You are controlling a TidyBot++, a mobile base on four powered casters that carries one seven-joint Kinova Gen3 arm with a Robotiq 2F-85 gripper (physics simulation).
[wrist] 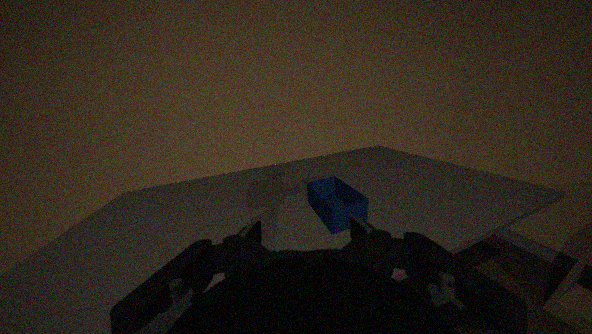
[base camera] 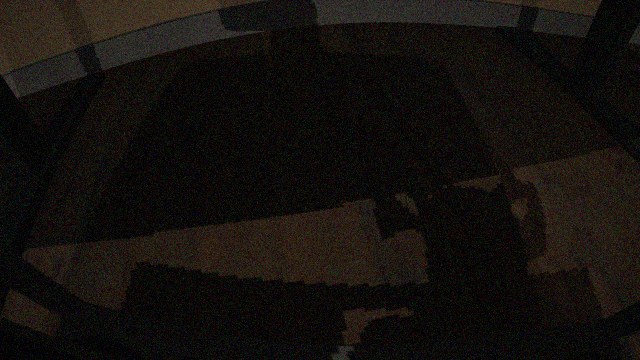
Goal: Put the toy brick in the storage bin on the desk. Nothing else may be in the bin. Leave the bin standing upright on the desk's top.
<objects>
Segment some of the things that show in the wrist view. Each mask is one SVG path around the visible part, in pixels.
The gripper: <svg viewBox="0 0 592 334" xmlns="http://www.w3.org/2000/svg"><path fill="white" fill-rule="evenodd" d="M527 306L521 298L425 235L416 232L406 232L403 234L404 239L391 238L391 233L377 230L359 217L350 217L352 240L341 250L335 248L334 250L279 250L279 252L274 250L270 252L261 245L260 221L252 221L236 235L225 237L222 244L212 245L212 240L201 239L191 244L114 305L110 311L111 334L528 334ZM224 272L225 279L204 293L212 281L213 275ZM393 268L406 270L408 277L428 302L423 300L410 287L391 278Z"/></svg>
A blue storage bin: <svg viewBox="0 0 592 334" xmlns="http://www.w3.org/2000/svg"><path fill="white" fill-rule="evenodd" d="M336 176L307 182L308 203L331 234L350 229L350 217L359 217L362 221L367 222L369 199Z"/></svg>
</objects>
